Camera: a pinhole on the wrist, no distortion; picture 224 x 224 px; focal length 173.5 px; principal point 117.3 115.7 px. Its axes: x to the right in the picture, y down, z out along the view. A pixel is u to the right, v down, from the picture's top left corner.
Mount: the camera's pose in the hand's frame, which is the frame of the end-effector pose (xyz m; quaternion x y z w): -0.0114 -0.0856 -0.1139 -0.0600 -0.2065 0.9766 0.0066
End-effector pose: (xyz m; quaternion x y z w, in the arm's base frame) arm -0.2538 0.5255 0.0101 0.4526 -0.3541 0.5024 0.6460
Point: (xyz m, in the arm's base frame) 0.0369 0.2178 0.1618
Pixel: 52 112
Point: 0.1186 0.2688 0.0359
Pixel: 80 163
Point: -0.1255 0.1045 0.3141
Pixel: 36 38
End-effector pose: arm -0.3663 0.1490 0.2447 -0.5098 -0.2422 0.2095 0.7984
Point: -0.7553 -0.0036 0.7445
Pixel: 188 173
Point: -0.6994 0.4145 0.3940
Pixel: 122 7
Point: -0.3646 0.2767 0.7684
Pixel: 32 173
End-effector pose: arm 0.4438 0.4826 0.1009 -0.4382 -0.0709 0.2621 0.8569
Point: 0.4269 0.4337 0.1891
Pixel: 146 42
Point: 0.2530 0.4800 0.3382
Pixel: 191 59
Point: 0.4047 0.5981 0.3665
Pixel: 92 67
